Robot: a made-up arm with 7 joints. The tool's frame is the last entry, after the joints. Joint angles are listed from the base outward. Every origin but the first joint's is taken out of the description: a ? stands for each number. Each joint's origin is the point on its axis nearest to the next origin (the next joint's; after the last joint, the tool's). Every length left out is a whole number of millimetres.
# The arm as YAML. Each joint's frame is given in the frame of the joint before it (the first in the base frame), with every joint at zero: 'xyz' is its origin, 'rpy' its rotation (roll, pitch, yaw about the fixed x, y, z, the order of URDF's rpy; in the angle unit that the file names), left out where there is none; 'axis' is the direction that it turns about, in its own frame. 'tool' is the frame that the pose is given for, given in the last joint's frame.
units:
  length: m
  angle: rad
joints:
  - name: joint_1
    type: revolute
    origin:
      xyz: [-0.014, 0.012, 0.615]
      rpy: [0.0, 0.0, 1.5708]
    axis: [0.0, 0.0, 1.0]
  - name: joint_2
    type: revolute
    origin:
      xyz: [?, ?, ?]
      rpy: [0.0, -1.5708, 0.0]
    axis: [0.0, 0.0, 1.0]
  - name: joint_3
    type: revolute
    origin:
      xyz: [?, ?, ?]
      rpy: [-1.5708, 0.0, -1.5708]
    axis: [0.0, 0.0, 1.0]
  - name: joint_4
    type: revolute
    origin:
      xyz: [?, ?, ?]
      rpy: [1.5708, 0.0, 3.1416]
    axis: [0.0, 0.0, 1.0]
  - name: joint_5
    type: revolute
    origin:
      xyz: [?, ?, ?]
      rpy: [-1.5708, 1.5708, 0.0]
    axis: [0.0, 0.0, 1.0]
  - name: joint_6
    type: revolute
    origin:
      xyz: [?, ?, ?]
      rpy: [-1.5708, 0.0, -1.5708]
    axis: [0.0, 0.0, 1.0]
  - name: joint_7
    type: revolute
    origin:
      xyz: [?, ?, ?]
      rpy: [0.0, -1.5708, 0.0]
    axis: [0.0, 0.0, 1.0]
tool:
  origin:
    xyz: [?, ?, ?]
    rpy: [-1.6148, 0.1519, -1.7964]
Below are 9 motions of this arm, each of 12 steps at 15 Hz.
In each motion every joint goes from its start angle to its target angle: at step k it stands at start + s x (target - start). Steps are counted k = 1, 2, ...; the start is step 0. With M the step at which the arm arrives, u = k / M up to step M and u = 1 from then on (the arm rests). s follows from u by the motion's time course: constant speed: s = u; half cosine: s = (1 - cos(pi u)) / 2; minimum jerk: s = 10 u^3 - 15 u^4 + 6 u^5.
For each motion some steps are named. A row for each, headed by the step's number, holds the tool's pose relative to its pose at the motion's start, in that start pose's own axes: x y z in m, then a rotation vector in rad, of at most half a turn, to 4 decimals.
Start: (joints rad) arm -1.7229 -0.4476 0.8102 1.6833 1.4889 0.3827 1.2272
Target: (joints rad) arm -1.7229 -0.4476 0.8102 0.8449 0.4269 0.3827 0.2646
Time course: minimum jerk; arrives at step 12
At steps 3, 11, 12:
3: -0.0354 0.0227 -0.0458 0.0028 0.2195 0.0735
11: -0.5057 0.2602 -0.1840 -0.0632 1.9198 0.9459
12: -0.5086 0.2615 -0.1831 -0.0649 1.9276 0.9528

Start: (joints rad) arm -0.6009 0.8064 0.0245 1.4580 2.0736 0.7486 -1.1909
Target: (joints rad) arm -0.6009 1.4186 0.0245 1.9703 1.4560 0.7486 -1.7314
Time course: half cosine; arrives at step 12
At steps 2, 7, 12:
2: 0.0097 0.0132 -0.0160 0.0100 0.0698 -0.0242
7: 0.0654 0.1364 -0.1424 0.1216 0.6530 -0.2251
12: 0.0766 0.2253 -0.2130 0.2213 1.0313 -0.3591

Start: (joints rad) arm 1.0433 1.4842 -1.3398 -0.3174 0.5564 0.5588 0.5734
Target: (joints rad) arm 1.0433 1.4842 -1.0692 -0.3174 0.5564 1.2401 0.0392
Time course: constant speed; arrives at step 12
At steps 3, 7, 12:
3: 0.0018 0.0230 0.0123 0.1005 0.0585 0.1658
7: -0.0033 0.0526 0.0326 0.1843 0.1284 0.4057
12: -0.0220 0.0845 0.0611 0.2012 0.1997 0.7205

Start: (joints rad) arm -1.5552 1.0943 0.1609 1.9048 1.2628 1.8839 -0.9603
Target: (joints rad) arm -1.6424 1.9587 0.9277 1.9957 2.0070 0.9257 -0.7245
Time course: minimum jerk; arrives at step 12
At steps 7, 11, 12:
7: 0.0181 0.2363 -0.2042 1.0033 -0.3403 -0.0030
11: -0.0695 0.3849 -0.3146 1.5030 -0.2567 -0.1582
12: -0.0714 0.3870 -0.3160 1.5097 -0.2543 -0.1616

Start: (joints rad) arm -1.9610 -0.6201 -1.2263 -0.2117 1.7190 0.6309 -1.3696
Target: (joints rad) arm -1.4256 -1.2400 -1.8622 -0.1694 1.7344 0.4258 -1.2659
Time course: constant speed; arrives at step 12
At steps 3, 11, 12:
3: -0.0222 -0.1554 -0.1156 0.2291 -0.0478 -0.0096
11: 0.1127 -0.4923 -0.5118 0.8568 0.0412 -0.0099
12: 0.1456 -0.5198 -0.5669 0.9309 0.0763 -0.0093

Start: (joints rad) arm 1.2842 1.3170 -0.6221 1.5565 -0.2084 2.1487 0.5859
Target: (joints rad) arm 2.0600 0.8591 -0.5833 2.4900 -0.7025 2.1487 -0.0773
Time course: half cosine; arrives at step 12
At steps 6, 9, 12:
6: -0.4388 0.0924 0.0183 0.3087 0.1300 -0.8135
9: -0.6227 0.2804 -0.0803 0.8320 0.0130 -1.1961
12: -0.6510 0.3673 -0.1337 1.0957 -0.0926 -1.2731

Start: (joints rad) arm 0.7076 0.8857 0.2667 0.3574 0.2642 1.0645 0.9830
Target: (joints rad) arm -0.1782 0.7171 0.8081 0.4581 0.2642 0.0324 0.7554
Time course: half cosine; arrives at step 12
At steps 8, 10, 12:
8: -0.5296 -0.2350 0.0573 -0.7163 0.6082 -0.9369
10: -0.6436 -0.2551 0.1413 -0.9264 0.7230 -1.1513
12: -0.6807 -0.2581 0.1770 -1.0068 0.7584 -1.2284

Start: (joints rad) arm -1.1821 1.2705 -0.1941 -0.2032 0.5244 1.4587 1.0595
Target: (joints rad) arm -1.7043 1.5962 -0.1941 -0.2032 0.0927 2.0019 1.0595
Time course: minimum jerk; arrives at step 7
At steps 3, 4, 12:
3: -0.1234 0.0325 -0.2000 0.3632 0.1192 0.0247
4: -0.2115 0.0884 -0.3274 0.6403 0.1600 0.0399
12: -0.3212 0.2026 -0.4770 1.0366 0.1534 0.0614

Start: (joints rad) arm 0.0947 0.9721 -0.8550 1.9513 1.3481 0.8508 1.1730
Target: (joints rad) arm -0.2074 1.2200 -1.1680 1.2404 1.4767 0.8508 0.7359
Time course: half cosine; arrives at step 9
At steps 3, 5, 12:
3: -0.0471 0.0998 -0.0802 0.2993 0.1691 -0.0671
5: -0.1165 0.2796 -0.1435 0.7075 0.4115 -0.1068
12: -0.2035 0.5394 -0.1247 1.2104 0.7190 -0.0762

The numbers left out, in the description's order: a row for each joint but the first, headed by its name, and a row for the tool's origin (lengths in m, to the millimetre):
joint_2: -0.116 0.018 0.0
joint_3: 0.508 0.003 0.0
joint_4: 0.026 0.061 0.0
joint_5: 0.004 0.429 0.0
joint_6: 0.125 -0.015 0.0
joint_7: 0.016 -0.109 0.0
tool: -0.001 -0.03 0.0

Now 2 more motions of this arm.
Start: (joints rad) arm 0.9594 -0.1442 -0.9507 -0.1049 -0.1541 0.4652 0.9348
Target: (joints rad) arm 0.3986 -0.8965 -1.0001 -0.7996 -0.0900 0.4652 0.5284
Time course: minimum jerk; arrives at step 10
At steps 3, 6, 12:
3: -0.0725 0.0144 -0.0698 0.0391 0.1805 0.0532
6: -0.3702 0.0209 -0.1727 0.1772 0.7323 0.1227
12: -0.5577 0.0138 -0.1401 0.2744 1.0299 0.0928

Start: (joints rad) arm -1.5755 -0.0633 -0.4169 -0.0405 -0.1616 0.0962 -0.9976
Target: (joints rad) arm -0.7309 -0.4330 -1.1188 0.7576 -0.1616 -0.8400 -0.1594
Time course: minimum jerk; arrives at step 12
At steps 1, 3, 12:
1: 0.0010 -0.0050 -0.0007 0.0094 -0.0038 -0.0028
3: 0.0218 -0.0995 -0.0216 0.1871 -0.0722 -0.0664
12: 0.2557 -0.5406 -0.5310 1.0350 -0.1557 -1.3447

